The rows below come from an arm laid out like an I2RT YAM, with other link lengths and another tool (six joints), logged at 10 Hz.
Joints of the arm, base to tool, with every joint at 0 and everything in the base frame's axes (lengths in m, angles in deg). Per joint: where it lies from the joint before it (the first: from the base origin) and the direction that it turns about. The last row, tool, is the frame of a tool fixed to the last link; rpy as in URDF.
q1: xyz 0 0 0.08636 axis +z
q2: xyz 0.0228 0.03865 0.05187 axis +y
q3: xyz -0.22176 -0.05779 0 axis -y
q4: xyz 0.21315 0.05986 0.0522 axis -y
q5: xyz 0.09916 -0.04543 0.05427 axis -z
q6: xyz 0.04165 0 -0.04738 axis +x
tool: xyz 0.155 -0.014 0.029 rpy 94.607 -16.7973 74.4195
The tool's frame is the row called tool.
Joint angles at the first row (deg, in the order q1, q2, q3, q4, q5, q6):
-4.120 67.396 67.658 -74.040 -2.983 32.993
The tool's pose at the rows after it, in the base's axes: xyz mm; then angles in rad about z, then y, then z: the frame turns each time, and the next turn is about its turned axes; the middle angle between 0 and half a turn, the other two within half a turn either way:
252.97 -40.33 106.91 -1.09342 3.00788 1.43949
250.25 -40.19 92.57 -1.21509 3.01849 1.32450
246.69 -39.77 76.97 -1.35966 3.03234 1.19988
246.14 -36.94 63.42 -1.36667 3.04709 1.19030
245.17 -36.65 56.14 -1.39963 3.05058 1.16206
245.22 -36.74 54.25 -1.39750 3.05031 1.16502
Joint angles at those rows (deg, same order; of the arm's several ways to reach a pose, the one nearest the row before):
-4.119 67.504 65.209 -72.182 -2.961 33.016
-4.119 67.570 61.931 -69.844 -2.983 33.475
-4.121 67.659 58.369 -67.176 -3.137 34.740
-4.121 67.658 55.002 -64.094 -3.945 34.785
-4.121 67.657 53.188 -62.456 -4.033 35.091
-4.121 67.658 52.686 -61.932 -4.011 35.134

